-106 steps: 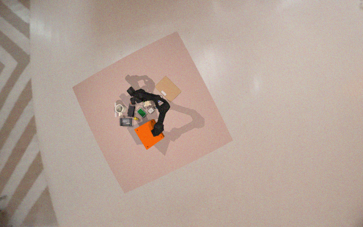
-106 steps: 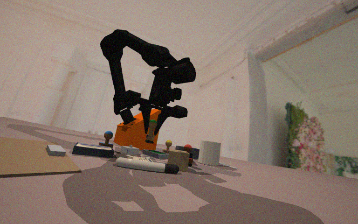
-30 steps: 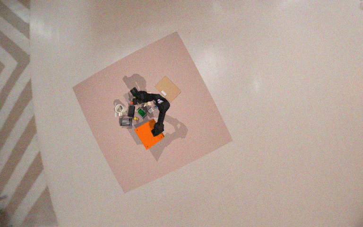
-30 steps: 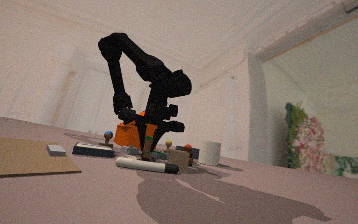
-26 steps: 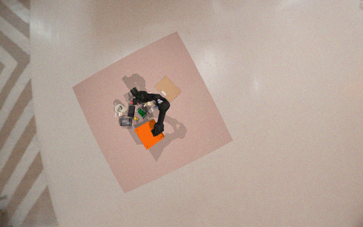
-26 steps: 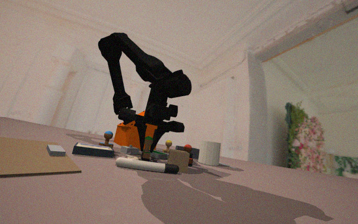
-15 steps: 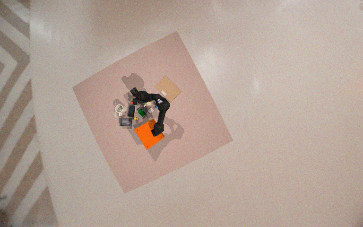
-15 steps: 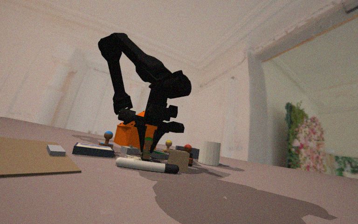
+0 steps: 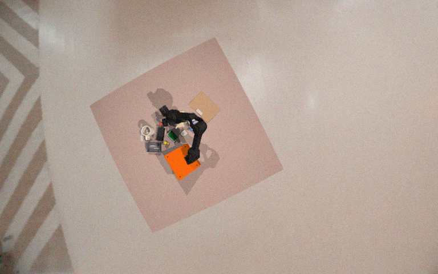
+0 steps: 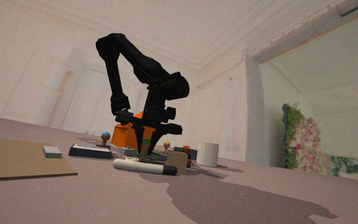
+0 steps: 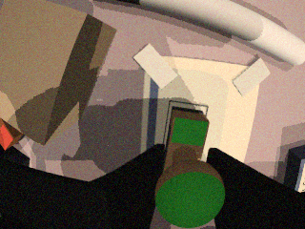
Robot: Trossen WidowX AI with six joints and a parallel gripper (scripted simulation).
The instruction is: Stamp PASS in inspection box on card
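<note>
The cream card lies 3 cm below my gripper tip, 1 cm to the right of it and 1 cm behind it. Round my gripper tip: marker (8 cm ahead, 1 cm to the right, 1 cm below); red-knobbed stamp (12 cm to the left, 3 cm ahead); tan box (7 cm to the left, 6 cm ahead).
</note>
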